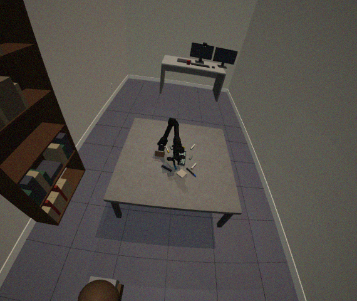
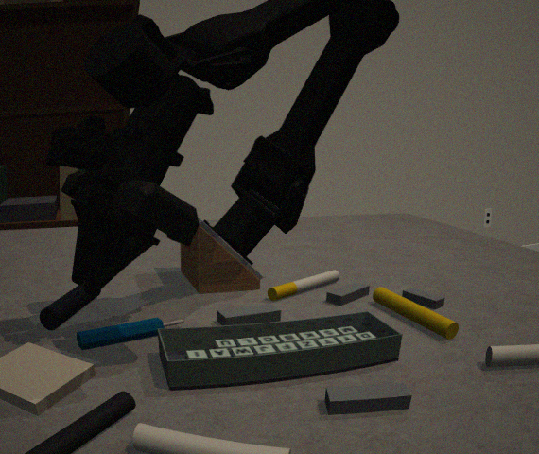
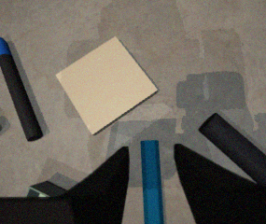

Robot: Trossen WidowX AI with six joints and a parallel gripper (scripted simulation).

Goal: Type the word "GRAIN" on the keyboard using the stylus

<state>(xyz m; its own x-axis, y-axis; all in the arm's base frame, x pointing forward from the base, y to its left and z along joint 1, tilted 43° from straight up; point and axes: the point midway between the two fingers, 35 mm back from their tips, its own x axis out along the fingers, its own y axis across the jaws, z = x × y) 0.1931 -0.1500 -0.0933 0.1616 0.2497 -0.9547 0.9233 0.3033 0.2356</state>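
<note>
My gripper tip is 60 mm to the right of the blue stylus, 50 mm above it and 30 mm past it. The rest, counted from my gripper tip: cream pad 70 mm ahead, 50 mm to the right, 50 mm below; black cylinder 100 mm behind, 50 mm below, 20 mm to the right; thin grey tip 90 mm to the left, 50 mm below, 40 mm behind.
</note>
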